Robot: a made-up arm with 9 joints.
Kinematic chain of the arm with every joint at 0, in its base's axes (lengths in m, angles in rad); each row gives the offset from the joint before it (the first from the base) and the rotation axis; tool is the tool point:
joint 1: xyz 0 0 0.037 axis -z
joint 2: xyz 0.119 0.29 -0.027 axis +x
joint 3: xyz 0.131 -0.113 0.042 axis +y
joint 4: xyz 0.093 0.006 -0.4 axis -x
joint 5: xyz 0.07 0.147 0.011 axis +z
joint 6: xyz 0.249 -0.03 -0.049 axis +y
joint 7: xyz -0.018 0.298 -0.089 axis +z
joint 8: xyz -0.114 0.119 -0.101 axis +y
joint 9: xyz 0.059 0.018 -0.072 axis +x
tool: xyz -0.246 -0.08 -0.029
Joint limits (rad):
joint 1: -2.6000..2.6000
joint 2: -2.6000..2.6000
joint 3: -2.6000..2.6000
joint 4: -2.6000..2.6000
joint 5: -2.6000..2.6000
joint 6: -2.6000..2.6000
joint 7: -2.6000..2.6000
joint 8: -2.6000..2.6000
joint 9: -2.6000..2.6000
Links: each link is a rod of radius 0.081 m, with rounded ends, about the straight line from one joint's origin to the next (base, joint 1, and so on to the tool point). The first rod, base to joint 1, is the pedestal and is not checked.
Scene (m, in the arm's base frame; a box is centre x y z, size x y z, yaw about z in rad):
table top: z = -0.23
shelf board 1: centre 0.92 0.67 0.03 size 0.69 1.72 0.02 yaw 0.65
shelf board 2: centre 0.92 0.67 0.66 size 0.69 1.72 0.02 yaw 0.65
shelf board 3: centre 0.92 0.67 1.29 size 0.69 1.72 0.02 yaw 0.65
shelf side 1: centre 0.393 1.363 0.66 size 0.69 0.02 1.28 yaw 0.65
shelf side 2: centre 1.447 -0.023 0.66 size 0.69 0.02 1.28 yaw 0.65
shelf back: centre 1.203 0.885 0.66 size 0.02 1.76 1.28 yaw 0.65
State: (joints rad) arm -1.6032 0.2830 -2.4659 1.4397 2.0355 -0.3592 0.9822 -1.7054 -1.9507
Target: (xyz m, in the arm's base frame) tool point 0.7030 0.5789 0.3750
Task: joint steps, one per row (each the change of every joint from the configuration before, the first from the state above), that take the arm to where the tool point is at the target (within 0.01 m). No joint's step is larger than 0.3 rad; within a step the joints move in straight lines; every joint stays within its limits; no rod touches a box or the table.
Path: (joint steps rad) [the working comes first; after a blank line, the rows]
Joints at the target: -1.1718 0.3872 -2.5671 1.4390 1.8958 -0.5121 1.0109 -1.6790 -1.9401
Straight joint move there: clear.

1: 0.2157 0.0521 -0.0506 -0.0003 -0.0698 -0.0765 0.0143 0.0132 0.0053
2: 0.2157 0.0521 -0.0506 -0.0004 -0.0699 -0.0764 0.0144 0.0132 0.0053

